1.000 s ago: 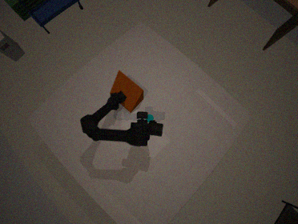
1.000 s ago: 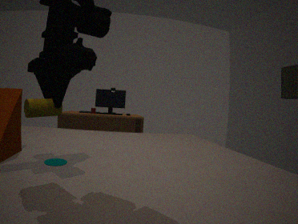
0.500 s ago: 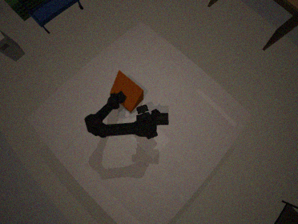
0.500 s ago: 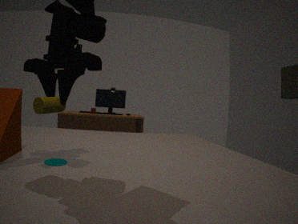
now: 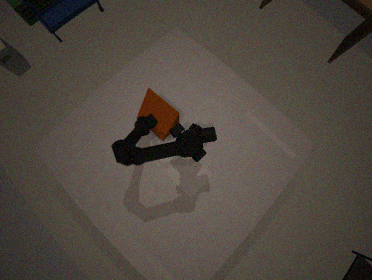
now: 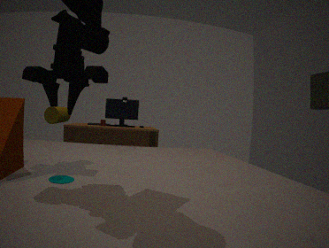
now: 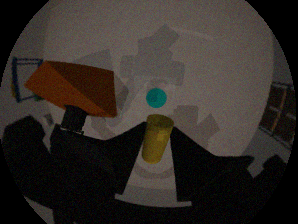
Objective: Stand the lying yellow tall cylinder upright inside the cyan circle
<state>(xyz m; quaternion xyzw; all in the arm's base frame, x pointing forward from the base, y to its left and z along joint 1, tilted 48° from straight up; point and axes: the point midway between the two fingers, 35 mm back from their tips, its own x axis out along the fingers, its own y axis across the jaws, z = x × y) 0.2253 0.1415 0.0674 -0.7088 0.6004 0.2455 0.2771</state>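
The cyan circle is 10 mm to the left of my gripper tip and 150 mm below it. The rest, counted from my gripper tip: yellow tall cylinder: 20 mm to the right.
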